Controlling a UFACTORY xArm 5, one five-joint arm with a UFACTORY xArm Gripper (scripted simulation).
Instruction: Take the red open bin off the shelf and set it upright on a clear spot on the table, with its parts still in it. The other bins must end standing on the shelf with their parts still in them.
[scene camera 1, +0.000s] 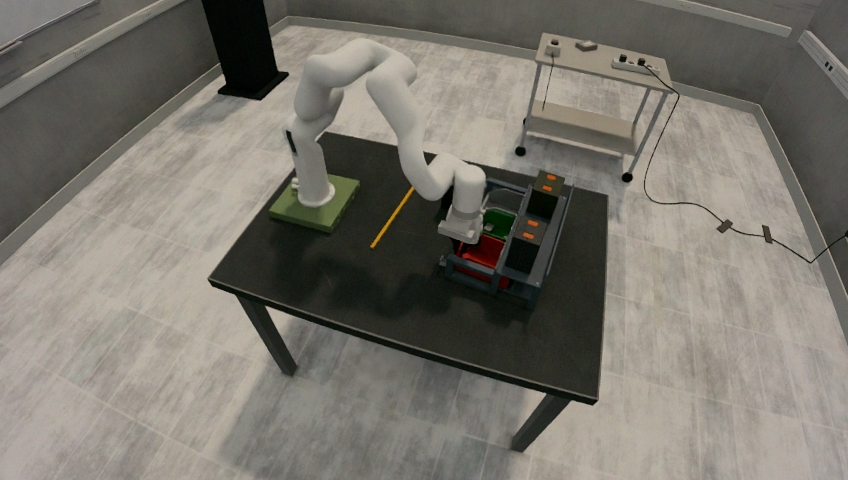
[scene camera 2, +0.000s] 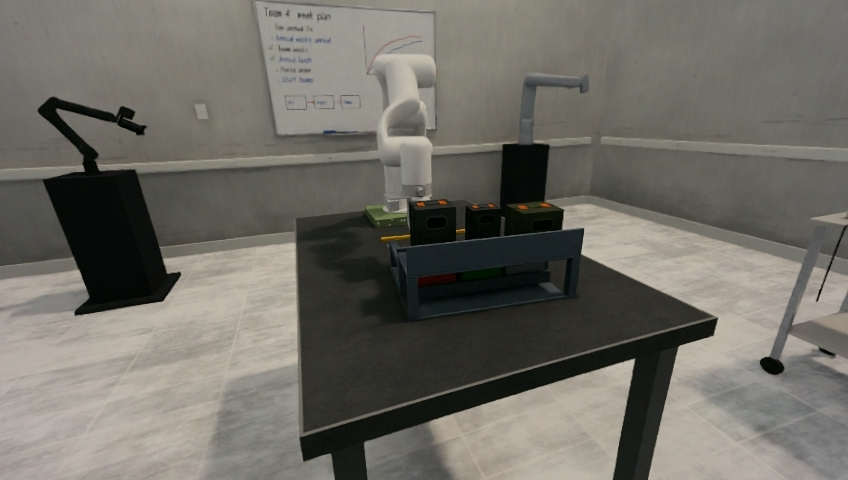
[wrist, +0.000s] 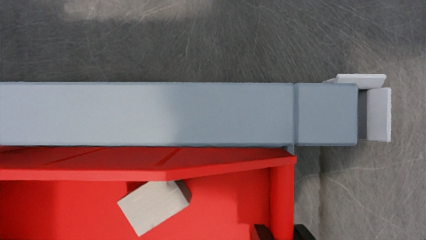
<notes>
In view: a red open bin (scene camera 1: 487, 254) and a blue-grey shelf (scene camera 2: 408, 264).
The red open bin shows as well in the wrist view (wrist: 53, 185). The blue-grey shelf also shows in scene camera 1 (scene camera 1: 528, 287) and in the wrist view (wrist: 337, 112).
</notes>
